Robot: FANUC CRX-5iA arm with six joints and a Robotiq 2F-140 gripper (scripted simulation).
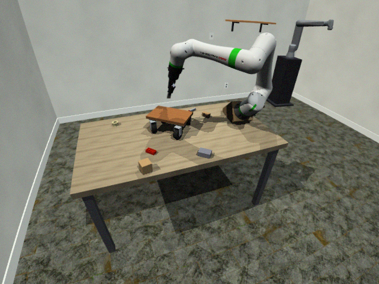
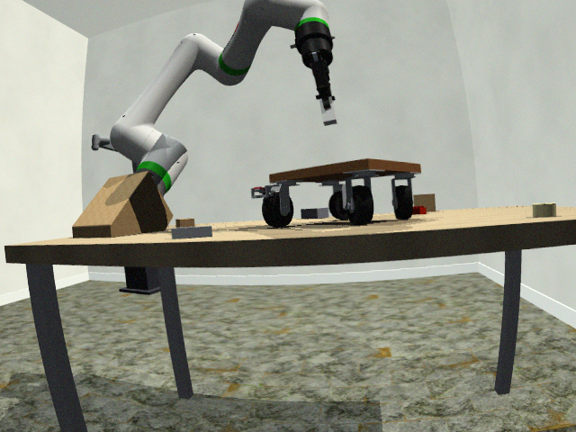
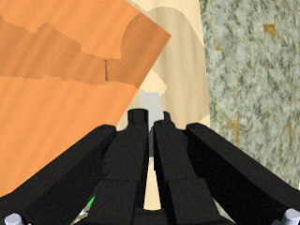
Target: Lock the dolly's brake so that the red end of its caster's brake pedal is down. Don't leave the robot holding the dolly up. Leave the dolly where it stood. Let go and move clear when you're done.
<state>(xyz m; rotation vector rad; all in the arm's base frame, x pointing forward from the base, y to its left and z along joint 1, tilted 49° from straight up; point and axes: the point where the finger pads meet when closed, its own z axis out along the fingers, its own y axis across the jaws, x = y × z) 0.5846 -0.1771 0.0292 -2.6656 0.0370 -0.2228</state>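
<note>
My hand is 16 cm past the brake pedal, 16 cm above it and 1 cm to the right of it. From my hand the other things lie so: flat grey bar 23 cm below, 23 cm behind, 17 cm to the right; then red brick 37 cm to the left, 23 cm below, 18 cm ahead; then small wood block 33 cm behind, 23 cm below, 6 cm to the right.
</note>
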